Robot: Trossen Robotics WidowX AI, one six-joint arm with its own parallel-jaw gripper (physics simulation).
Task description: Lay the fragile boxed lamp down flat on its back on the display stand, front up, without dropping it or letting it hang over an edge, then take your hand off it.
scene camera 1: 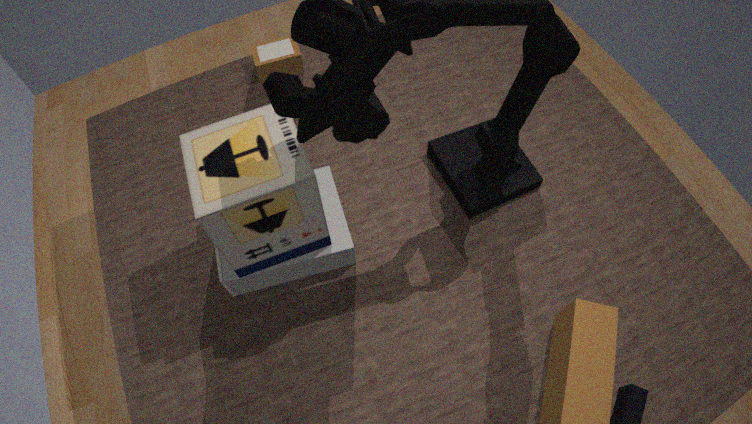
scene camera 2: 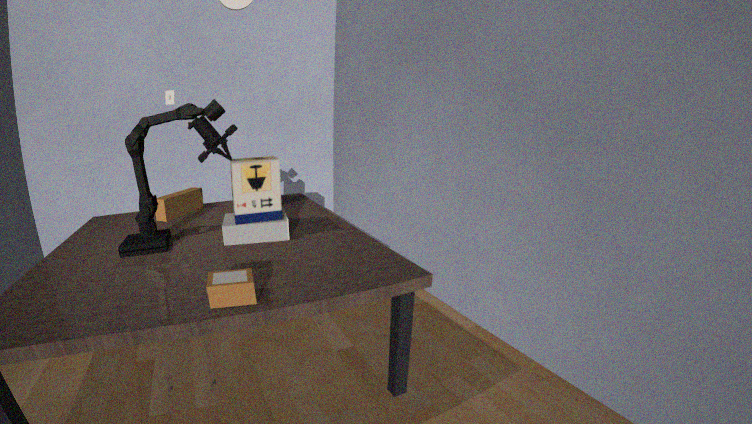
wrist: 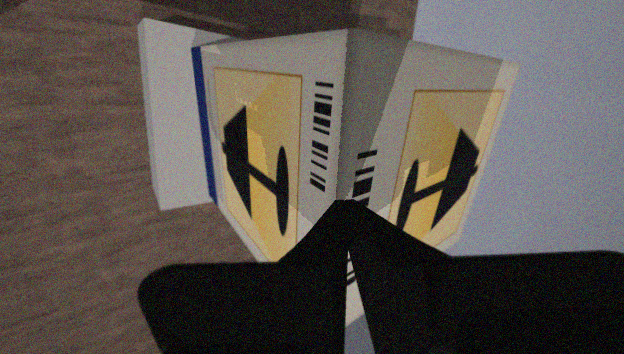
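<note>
The boxed lamp is a white box with yellow lamp pictures, a barcode and a blue band. It stands upright on the white display stand, with the blue band at the bottom. Its top face carries a lamp picture and the barcode. A strip of the stand's top shows beside it, on the side toward the arm's base. My gripper is shut and holds nothing. Its fingertips are at the box's top edge on the arm's side, by the barcode; whether they touch is unclear.
A small orange box with a pale label lies near one table edge. A long orange block lies on the opposite side, with a small dark block beside it. The arm's black base stands beside the stand.
</note>
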